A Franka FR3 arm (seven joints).
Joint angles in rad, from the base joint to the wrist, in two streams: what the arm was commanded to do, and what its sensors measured. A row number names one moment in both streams.
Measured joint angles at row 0:
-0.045 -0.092 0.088 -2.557 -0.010 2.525 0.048
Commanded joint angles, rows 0 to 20:
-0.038 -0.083 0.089 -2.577 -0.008 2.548 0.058
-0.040 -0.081 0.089 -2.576 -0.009 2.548 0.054
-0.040 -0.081 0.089 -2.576 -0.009 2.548 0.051
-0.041 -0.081 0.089 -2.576 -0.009 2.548 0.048
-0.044 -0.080 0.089 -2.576 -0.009 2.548 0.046
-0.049 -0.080 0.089 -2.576 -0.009 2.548 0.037
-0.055 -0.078 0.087 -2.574 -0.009 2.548 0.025
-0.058 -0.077 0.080 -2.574 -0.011 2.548 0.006
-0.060 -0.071 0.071 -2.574 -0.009 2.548 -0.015
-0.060 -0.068 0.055 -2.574 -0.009 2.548 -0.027
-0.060 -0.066 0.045 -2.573 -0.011 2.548 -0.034
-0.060 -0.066 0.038 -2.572 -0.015 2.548 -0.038
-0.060 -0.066 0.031 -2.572 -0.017 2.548 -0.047
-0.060 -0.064 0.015 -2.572 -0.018 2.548 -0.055
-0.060 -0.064 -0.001 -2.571 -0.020 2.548 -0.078
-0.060 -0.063 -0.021 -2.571 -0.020 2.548 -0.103
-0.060 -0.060 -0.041 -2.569 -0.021 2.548 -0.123
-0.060 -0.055 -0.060 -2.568 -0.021 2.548 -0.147
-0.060 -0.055 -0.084 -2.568 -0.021 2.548 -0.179
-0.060 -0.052 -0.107 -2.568 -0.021 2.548 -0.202
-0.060 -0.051 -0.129 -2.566 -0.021 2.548 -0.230
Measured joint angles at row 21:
-0.048 -0.085 -0.069 -2.557 -0.015 2.527 -0.146
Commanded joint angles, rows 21 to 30:
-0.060 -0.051 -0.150 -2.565 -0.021 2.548 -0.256
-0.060 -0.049 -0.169 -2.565 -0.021 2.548 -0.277
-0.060 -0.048 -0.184 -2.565 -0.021 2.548 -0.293
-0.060 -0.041 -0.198 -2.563 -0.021 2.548 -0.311
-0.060 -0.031 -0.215 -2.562 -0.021 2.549 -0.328
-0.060 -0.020 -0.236 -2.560 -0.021 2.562 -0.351
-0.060 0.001 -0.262 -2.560 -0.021 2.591 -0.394
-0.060 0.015 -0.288 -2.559 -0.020 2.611 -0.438
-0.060 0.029 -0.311 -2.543 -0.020 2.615 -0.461
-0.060 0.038 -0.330 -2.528 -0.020 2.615 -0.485
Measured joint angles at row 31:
-0.046 -0.072 -0.251 -2.554 -0.015 2.554 -0.378
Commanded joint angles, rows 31 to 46:
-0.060 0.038 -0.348 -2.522 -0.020 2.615 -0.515
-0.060 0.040 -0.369 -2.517 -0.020 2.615 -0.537
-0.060 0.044 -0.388 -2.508 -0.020 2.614 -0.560
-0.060 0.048 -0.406 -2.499 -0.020 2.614 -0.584
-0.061 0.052 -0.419 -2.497 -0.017 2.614 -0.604
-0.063 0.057 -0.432 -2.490 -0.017 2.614 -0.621
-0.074 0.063 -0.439 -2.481 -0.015 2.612 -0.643
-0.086 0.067 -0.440 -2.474 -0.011 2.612 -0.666
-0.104 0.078 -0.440 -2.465 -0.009 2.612 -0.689
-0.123 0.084 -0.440 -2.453 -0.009 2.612 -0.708
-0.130 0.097 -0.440 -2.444 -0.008 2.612 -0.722
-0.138 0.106 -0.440 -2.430 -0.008 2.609 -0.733
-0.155 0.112 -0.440 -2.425 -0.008 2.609 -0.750
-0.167 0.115 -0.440 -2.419 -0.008 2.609 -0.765
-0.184 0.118 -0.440 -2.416 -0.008 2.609 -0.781
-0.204 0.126 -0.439 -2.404 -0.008 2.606 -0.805
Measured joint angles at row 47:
-0.141 0.042 -0.436 -2.435 -0.015 2.585 -0.730
